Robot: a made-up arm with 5 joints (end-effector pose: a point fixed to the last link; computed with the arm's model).
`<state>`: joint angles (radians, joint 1 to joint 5).
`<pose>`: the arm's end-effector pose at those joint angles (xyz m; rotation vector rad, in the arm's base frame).
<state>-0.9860 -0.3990 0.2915 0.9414 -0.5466</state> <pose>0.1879 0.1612 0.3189 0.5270 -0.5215 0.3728</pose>
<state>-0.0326 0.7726 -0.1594 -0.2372 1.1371</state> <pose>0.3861 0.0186 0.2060 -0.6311 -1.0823 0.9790</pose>
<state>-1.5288 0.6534 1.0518 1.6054 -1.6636</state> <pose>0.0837 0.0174 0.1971 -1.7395 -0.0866 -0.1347</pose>
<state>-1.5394 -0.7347 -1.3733 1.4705 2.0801</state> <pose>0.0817 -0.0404 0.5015 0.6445 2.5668 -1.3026</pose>
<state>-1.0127 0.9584 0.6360 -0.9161 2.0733</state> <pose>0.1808 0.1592 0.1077 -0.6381 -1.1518 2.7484</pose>
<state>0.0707 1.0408 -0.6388 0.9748 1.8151</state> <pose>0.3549 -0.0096 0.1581 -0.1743 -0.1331 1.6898</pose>
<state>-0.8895 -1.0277 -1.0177 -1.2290 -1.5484</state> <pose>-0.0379 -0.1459 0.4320 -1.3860 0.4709 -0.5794</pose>
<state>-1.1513 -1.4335 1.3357 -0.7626 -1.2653</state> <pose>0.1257 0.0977 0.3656 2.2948 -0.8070 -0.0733</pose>
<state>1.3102 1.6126 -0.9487 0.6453 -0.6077</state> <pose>0.1655 -0.2405 0.0682 -0.0991 -0.2924 -1.9537</pose>
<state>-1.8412 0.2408 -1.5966 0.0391 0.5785</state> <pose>0.0530 0.1071 0.5494 1.8445 -2.3978 0.3581</pose>
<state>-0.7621 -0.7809 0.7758 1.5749 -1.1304</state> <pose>0.1576 0.0751 0.2719 0.0008 -0.0006 -0.4170</pose>
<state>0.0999 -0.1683 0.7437 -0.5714 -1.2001</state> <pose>0.3113 -0.0129 0.2884 0.9063 -1.4002 -1.0456</pose>
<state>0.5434 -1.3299 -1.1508 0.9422 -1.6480</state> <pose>-0.0569 0.1005 0.4537 1.7050 -2.6215 -0.0455</pose>
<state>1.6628 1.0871 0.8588 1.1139 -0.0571</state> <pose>0.1005 -0.0061 0.1435 1.1680 1.1843 -1.3963</pose>
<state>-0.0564 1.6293 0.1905 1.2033 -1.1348</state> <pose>0.1114 0.0101 0.0788 -0.8827 1.2366 -0.9140</pose>
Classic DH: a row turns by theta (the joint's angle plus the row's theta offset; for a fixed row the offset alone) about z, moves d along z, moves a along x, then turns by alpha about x. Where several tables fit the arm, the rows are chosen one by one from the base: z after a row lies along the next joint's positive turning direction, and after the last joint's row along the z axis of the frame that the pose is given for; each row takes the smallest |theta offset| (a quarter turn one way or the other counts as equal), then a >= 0, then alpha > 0; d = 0 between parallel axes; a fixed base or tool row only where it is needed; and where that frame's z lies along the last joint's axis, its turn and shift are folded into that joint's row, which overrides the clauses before.
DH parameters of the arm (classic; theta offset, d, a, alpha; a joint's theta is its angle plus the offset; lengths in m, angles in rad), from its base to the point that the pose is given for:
base (fixed): 0 0 0.092 3.1416
joint 1: 0 -0.25 0.021 1.5708
joint 2: -1.3258 0 0.1072 0
joint 3: 1.2882 0 0.1331 0
joint 4: -1.5332 0.009 0 1.5708
joint 5: -0.0487 -0.076 0 0

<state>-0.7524 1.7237 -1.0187 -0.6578 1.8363</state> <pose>0.3051 0.2118 0.1225 -0.9474 -1.6639 1.9171</pose>
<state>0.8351 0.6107 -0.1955 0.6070 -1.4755</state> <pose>0.2767 -0.1906 0.2064 0.2351 -0.6550 -2.2865</pose>
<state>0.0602 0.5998 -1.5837 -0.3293 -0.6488</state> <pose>0.2822 -0.0025 0.5082 0.9082 -2.7531 -0.1389</pose>
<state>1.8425 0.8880 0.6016 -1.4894 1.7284</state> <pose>0.0443 -0.2046 0.1633 -1.5436 0.2974 -0.1278</pose>
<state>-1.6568 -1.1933 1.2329 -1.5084 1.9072</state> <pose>0.0766 0.0737 0.3878 0.3140 3.1029 -0.1564</pose>
